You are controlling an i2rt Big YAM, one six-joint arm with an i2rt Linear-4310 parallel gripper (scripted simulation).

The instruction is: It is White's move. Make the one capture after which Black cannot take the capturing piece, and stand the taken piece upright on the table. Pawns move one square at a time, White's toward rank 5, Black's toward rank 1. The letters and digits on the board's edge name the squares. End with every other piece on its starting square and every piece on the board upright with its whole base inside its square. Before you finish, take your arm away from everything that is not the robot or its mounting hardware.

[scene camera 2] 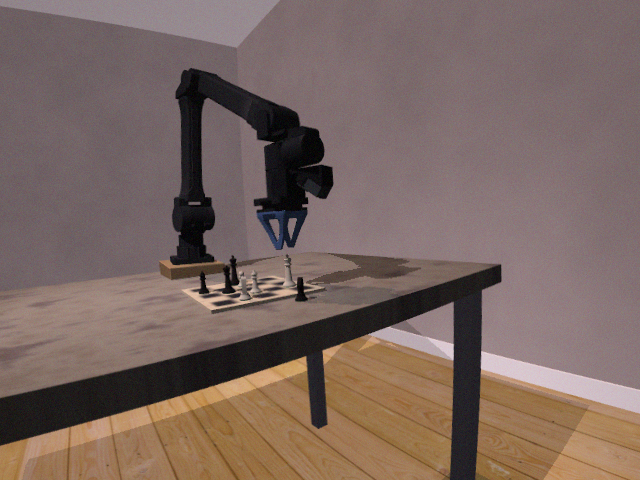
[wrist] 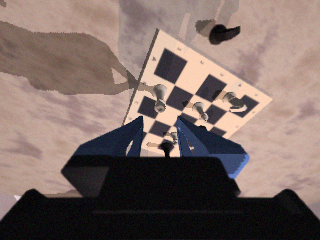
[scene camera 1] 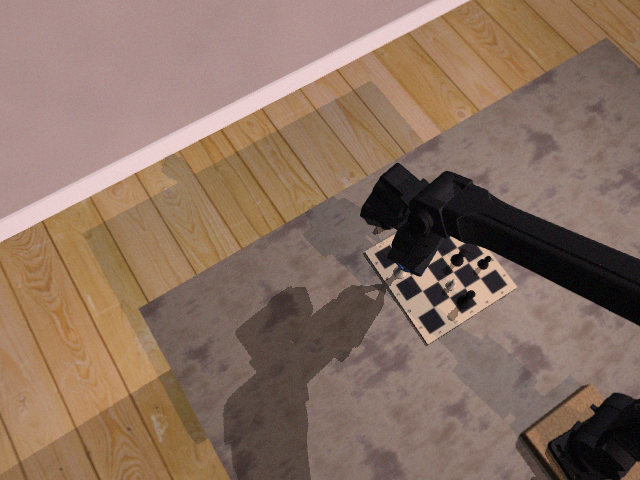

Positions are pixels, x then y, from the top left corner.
The gripper shows in scene camera 2, in the wrist view and in scene camera 1 (pixel 408 260). A chessboard shows in scene camera 2, in the wrist view and in scene camera 1 (pixel 432 308). One and the same spot on the chessboard: (scene camera 2: pixel 272 288) is (wrist: pixel 177 102). One and the same spot on the gripper: (scene camera 2: pixel 282 214) is (wrist: pixel 237 143).
